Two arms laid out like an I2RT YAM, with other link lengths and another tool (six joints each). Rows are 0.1 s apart.
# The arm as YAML. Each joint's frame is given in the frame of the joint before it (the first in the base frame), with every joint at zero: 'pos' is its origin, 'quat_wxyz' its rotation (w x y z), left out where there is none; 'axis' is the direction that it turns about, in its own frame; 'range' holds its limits. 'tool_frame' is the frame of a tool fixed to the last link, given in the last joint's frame.
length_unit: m
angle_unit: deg
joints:
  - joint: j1
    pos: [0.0, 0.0, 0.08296]
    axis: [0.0, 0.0, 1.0]
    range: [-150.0, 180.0]
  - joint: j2
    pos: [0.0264, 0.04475, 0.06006]
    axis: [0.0, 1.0, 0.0]
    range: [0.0, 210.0]
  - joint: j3
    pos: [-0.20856, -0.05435, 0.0]
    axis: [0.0, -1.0, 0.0]
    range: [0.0, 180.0]
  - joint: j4
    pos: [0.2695, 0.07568, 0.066]
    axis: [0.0, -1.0, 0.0]
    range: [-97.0, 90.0]
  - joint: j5
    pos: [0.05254, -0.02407, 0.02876]
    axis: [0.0, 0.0, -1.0]
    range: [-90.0, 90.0]
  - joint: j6
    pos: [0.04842, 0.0, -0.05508]
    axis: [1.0, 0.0, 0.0]
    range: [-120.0, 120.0]
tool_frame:
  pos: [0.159, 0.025, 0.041]
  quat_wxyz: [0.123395, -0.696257, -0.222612, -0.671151]
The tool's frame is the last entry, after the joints.
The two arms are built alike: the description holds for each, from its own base.
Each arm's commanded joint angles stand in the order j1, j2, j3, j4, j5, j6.
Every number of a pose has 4 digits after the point. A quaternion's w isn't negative.
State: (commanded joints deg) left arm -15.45 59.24 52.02 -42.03 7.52 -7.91; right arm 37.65 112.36 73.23 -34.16 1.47 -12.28
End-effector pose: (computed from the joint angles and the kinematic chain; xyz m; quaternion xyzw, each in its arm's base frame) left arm 0.3732 -0.0564 0.1623 -0.9447 -0.0618 -0.3118 0.0803; right arm 0.3053 0.3237 -0.0303 -0.8366 -0.5008 -0.0234 0.2210
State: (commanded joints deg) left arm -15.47 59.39 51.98 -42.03 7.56 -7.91; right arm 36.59 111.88 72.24 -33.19 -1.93 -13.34
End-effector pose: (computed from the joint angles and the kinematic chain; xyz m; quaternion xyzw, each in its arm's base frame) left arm 0.3731 -0.0567 0.1611 -0.9452 -0.0612 -0.3103 0.0804; right arm 0.3020 0.3273 -0.0294 -0.8273 -0.5042 -0.0228 0.2464
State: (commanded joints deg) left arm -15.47 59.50 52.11 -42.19 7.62 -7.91; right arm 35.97 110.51 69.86 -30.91 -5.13 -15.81
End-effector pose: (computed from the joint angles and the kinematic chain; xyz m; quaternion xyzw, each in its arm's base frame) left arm 0.3729 -0.0569 0.1610 -0.9457 -0.0608 -0.3091 0.0804; right arm 0.2950 0.3323 -0.0280 -0.8092 -0.5225 -0.0273 0.2671
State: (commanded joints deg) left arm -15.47 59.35 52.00 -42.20 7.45 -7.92; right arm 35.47 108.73 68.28 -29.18 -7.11 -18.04
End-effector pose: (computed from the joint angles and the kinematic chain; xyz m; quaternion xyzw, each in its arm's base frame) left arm 0.3727 -0.0562 0.1610 -0.9454 -0.0615 -0.3096 0.0816; right arm 0.2934 0.3366 -0.0204 -0.7933 -0.5402 -0.0398 0.2780
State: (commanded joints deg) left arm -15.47 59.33 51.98 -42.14 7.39 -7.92; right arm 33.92 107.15 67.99 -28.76 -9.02 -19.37
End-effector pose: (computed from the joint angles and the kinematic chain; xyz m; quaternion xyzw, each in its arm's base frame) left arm 0.3728 -0.0560 0.1611 -0.9451 -0.0618 -0.3102 0.0819; right arm 0.3004 0.3361 -0.0083 -0.7859 -0.5439 -0.0547 0.2891
